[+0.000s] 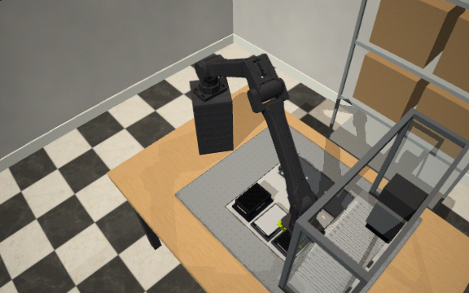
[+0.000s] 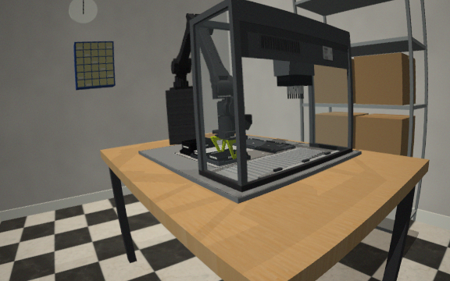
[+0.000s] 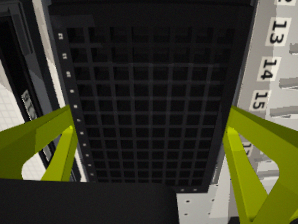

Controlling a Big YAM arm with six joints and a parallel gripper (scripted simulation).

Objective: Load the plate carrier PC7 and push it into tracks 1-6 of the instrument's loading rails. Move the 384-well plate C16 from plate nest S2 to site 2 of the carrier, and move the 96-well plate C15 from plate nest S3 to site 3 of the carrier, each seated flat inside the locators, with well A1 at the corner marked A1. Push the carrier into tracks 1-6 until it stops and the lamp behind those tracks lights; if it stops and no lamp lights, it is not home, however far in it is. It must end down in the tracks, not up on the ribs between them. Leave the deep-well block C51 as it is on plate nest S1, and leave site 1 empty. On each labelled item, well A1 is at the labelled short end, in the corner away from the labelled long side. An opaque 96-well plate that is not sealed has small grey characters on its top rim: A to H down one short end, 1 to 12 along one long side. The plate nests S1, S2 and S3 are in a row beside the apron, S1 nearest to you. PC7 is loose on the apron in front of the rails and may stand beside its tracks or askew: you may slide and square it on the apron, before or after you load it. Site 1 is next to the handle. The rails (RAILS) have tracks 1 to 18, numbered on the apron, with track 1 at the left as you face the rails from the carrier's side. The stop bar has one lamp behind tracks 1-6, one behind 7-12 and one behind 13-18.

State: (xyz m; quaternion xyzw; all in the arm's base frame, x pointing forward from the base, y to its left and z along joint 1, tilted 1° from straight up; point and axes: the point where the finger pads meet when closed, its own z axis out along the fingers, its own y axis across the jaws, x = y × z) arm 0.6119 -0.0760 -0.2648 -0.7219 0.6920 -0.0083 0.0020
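My gripper is now 2 cm above the plate nest S3. From my hand the other things lie so: plate nest S2: 11 cm behind, 1 cm to the right, 2 cm below; black 96-well plate C15: right at my hand; dark grey carrier PC7: 12 cm behind, 25 cm to the left, 1 cm below.
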